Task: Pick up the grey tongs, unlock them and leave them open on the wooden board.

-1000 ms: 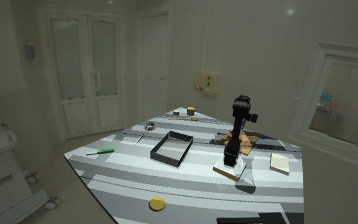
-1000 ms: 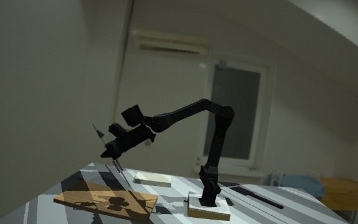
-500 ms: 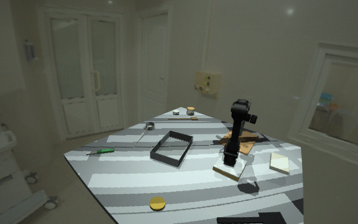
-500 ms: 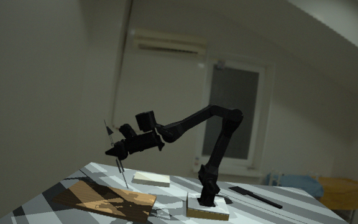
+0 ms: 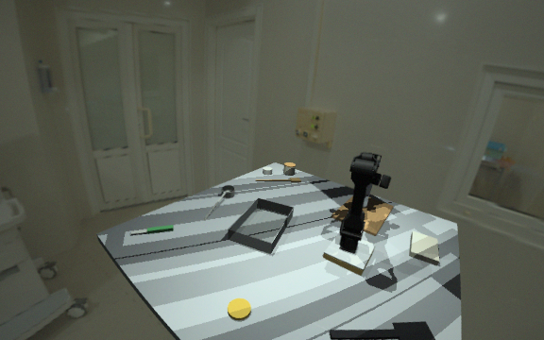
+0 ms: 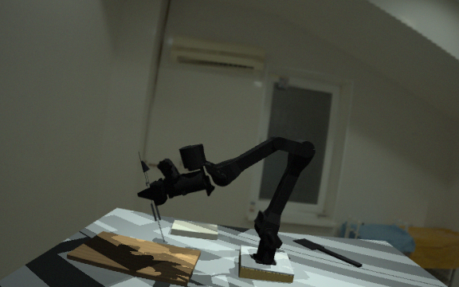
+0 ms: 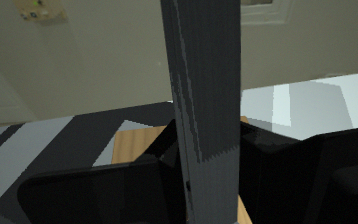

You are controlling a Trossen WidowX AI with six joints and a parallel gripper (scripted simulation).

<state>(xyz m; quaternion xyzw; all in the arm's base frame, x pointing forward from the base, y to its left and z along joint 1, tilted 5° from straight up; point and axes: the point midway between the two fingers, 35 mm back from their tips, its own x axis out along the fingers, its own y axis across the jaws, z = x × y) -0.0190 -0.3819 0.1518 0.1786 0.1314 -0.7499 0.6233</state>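
Right now my gripper tip is 200 mm above the wooden board and 10 mm to the right of it. Also, from my gripper tip: roasting tin (430 mm to the left, 400 mm ahead, 180 mm below); then jar (580 mm ahead, 240 mm to the right, 170 mm below); then pale block (310 mm behind, 190 mm to the left, 190 mm below).
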